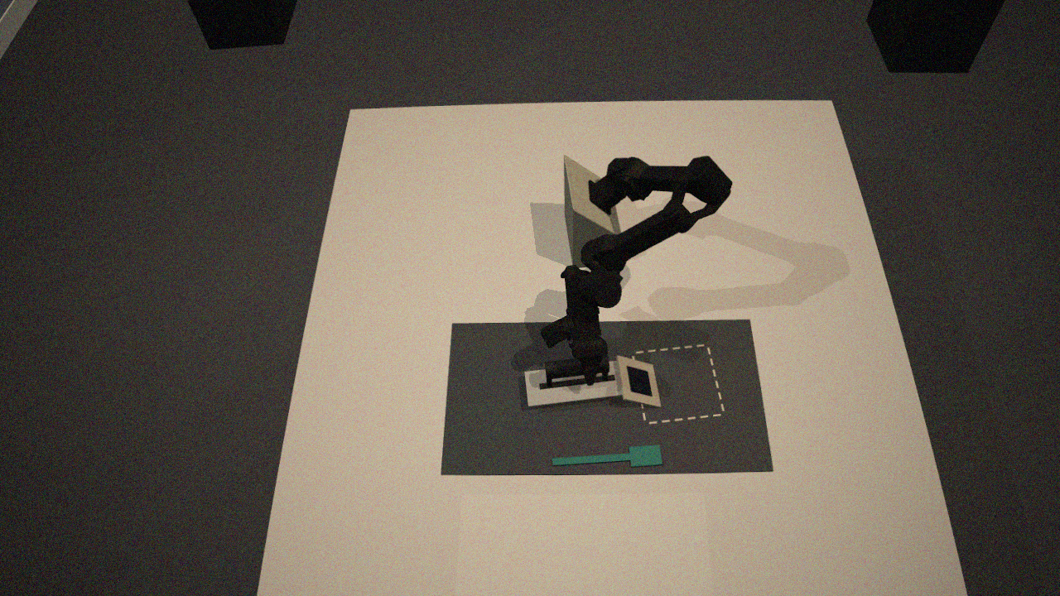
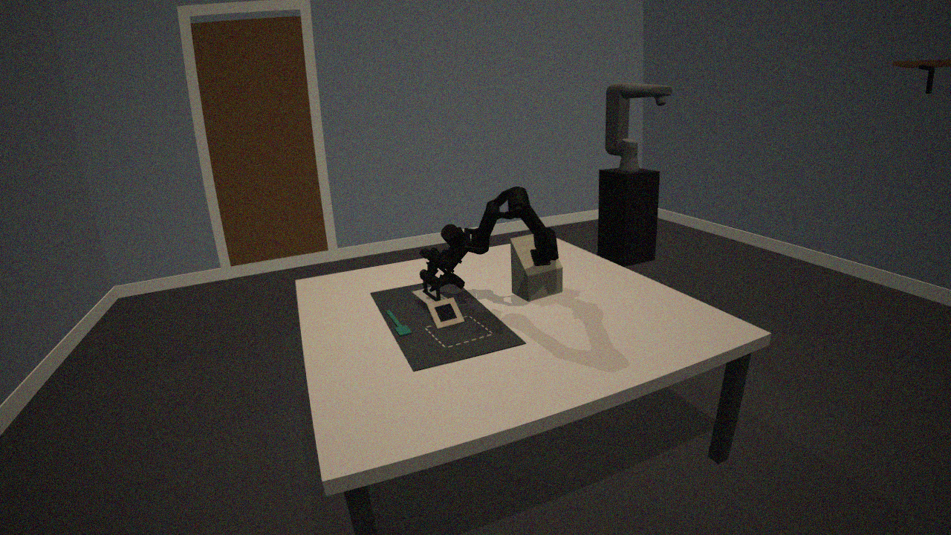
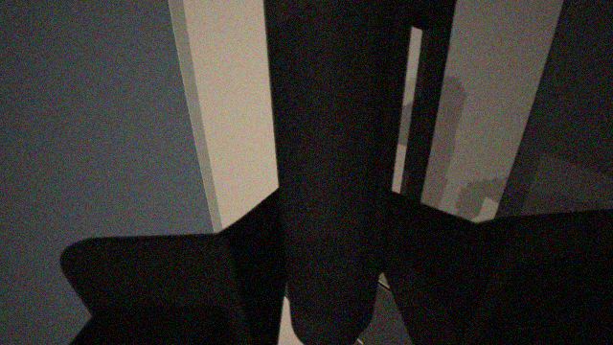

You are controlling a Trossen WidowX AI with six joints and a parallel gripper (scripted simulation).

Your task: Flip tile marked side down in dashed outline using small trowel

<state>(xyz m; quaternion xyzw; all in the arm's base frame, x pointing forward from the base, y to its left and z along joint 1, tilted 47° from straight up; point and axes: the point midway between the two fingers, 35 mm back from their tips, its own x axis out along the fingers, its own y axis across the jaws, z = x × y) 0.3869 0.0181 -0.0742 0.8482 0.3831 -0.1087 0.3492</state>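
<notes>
Right now the tile is 10 cm to the left of my gripper tip, 6 cm below it and 3 cm behind it. From my gripper tip the other things lie so: dark mat (11 cm below, 3 cm to the left, 2 cm behind); green trowel (12 cm ahead, 8 cm below, 5 cm to the left).
</notes>
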